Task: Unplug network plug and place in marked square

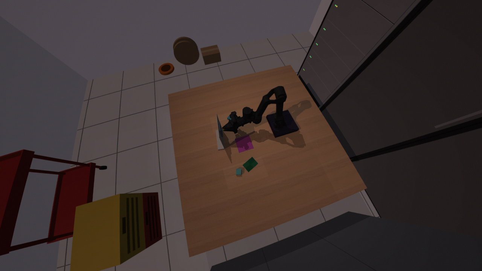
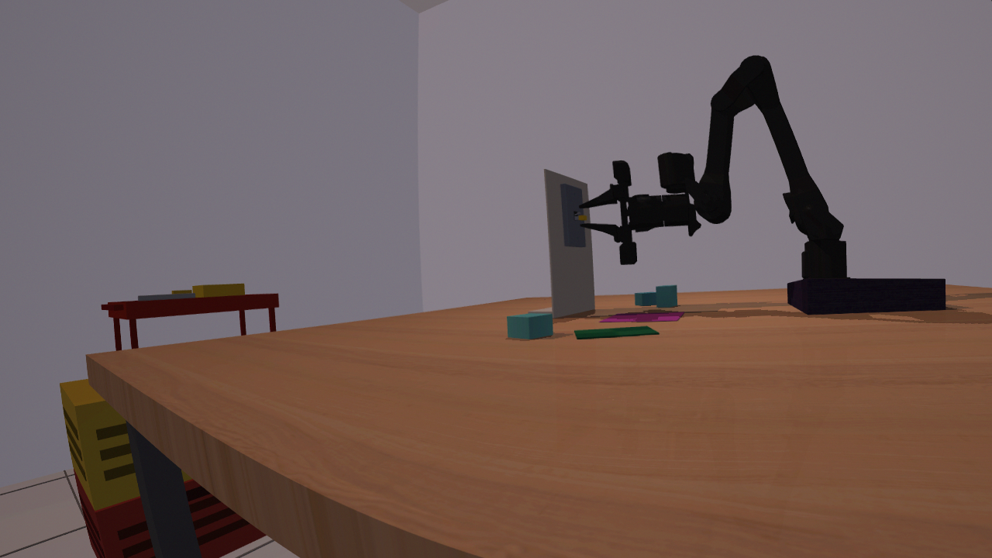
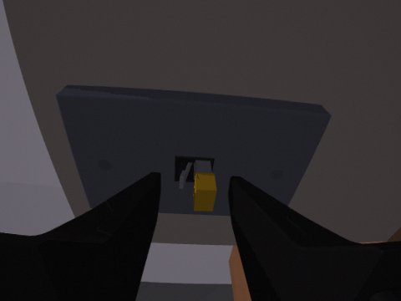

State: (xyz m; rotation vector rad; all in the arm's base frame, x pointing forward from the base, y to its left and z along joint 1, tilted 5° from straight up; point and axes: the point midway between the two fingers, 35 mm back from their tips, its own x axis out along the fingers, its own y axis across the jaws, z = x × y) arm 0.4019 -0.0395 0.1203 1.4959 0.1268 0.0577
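Now: gripper tip 1 cm short of the network plug. Round my gripper tip: flat green patch: 26 cm to the left, 18 cm below, 12 cm behind; grey upright panel: 6 cm below, 3 cm ahead; magenta marked square: 18 cm below, 13 cm behind, 9 cm to the left.
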